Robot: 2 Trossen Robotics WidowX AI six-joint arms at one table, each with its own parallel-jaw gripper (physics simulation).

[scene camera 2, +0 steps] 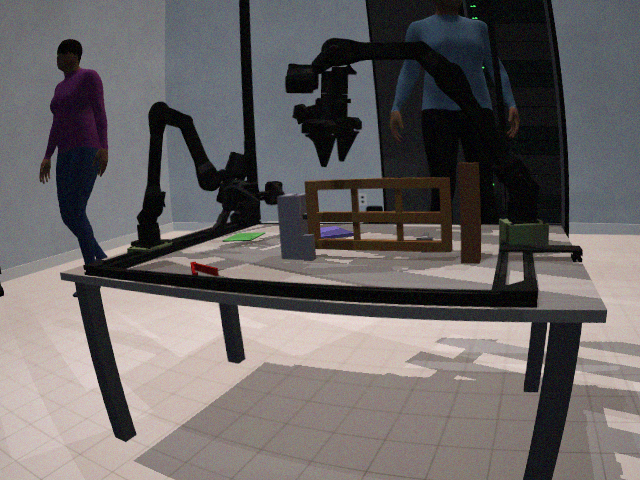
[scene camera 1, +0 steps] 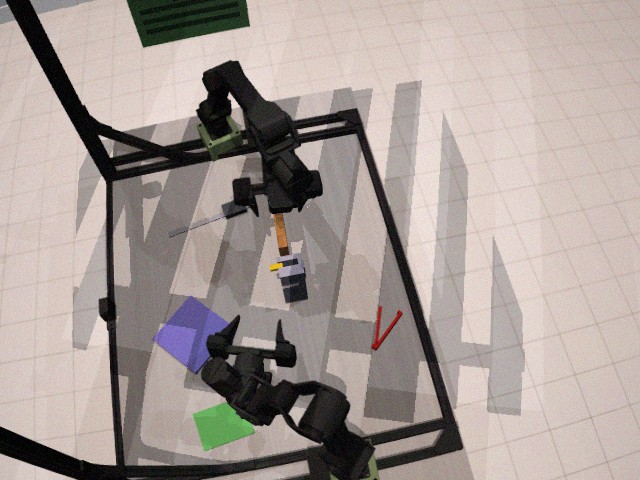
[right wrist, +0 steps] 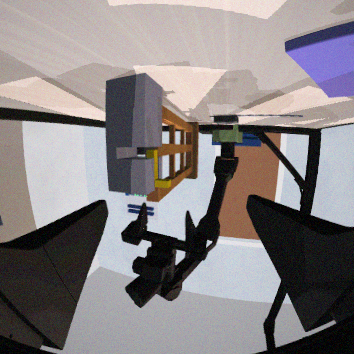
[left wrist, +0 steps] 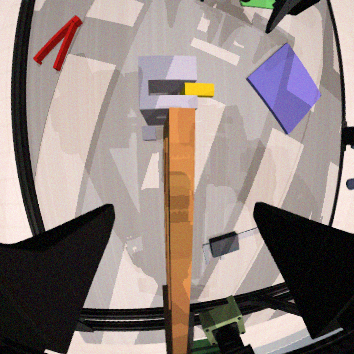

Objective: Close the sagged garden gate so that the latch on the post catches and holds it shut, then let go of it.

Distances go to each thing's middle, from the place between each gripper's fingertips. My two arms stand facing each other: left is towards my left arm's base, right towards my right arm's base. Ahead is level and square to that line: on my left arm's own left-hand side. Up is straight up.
Labels:
My right gripper is now 110 mm short of the grey latch post (scene camera 1: pixel 292 275), 100 mm to the right of it and 50 mm above it. Round my right hand: red tongs (left wrist: pixel 67 31) (270 mm ahead, 110 mm below, 90 mm to the right); brown wooden gate (scene camera 2: pixel 314 217) (260 mm to the left, 130 mm ahead, 20 mm below); thin grey tool (left wrist: pixel 228 242) (390 mm to the left, 110 mm below, 30 mm behind).
I see my left gripper 11 cm above the brown wooden gate, 7 cm to the right of it and 1 cm short of it. The rest, counted from my left hand: brown hinge post (scene camera 2: pixel 469 183) 29 cm to the left, 10 cm below, 6 cm ahead; then grey latch post 13 cm below, 9 cm to the right, 1 cm behind; then thin grey tool 20 cm to the left, 19 cm below, 15 cm behind.

